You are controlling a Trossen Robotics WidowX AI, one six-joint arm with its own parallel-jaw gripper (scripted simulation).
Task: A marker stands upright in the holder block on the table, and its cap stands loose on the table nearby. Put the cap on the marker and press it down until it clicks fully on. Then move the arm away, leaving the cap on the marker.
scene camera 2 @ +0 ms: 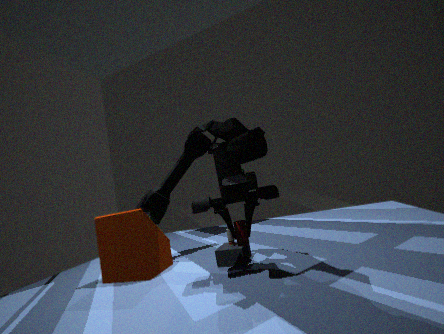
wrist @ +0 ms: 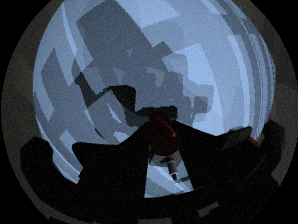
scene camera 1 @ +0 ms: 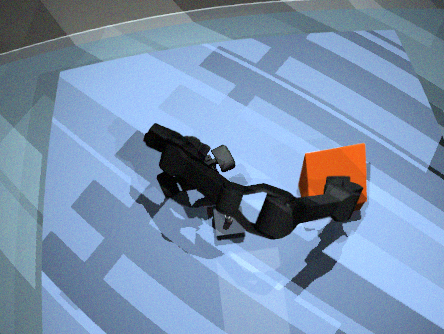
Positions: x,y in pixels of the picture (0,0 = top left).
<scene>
The gripper (scene camera 2: pixel 242 238) holds a red cap.
</scene>
